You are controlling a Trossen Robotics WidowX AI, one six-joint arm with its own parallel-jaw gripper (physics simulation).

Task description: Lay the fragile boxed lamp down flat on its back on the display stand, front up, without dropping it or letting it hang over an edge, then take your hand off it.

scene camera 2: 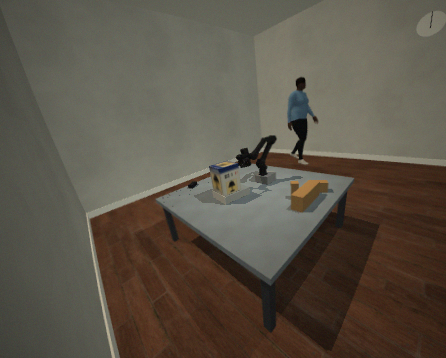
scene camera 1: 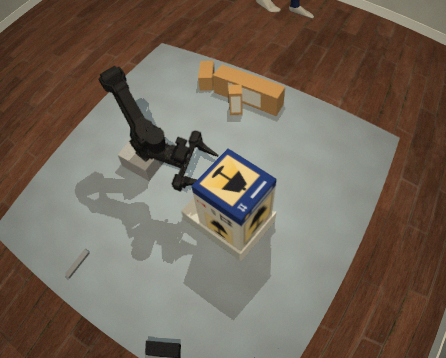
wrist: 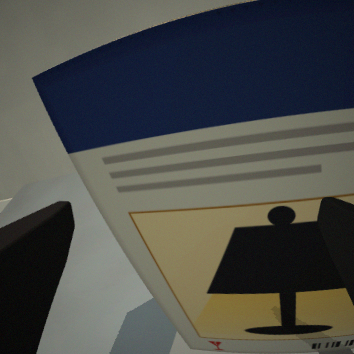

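Seen in the pictures: gripper, fingertip midpoint: [wrist: 200, 213]; arm's base, link origin: [scene camera 2: 263, 174] [scene camera 1: 146, 151].
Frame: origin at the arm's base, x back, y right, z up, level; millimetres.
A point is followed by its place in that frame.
The boxed lamp [scene camera 1: 233, 182] @[x -426, y -8, z 212 mm] [scene camera 2: 226, 181] @[x -469, y -94, z 101 mm] [wrist: 200, 120] @[x -339, y -28, z 178 mm] stands upright on the low, pale display stand [scene camera 1: 188, 212] @[x -291, y 74, z -15 mm] [scene camera 2: 235, 197] @[x -415, y -108, z -53 mm]. Its blue-edged top with a lamp picture faces up. White sides with lamp pictures show below the blue band. My gripper [scene camera 1: 206, 169] @[x -324, y -31, z 152 mm] [wrist: 200, 213] @[x -324, y -31, z 152 mm] is open and empty, at the box's side facing the arm, near its upper part. In the wrist view the right finger overlaps the lamp picture and the left finger is beyond the box's left edge. In scene camera 1 the box's top partly hides the lower finger's tip. Contact cannot be told.
A long orange block [scene camera 1: 250, 90] @[x -114, y -473, z 22 mm] [scene camera 2: 305, 195] @[x -170, y -564, z 27 mm] and two smaller orange blocks [scene camera 1: 206, 75] @[x 106, y -444, z 2 mm] [scene camera 1: 235, 100] @[x -99, y -395, z 13 mm] are on the table, away from the stand. A thin grey bar [scene camera 1: 77, 263] @[x -102, y 489, z -65 mm] and a black block [scene camera 1: 163, 348] @[x -553, y 483, z -43 mm] [scene camera 2: 192, 184] @[x -563, y 457, z -44 mm] lie elsewhere. A person [scene camera 2: 299, 107] is beyond the table.
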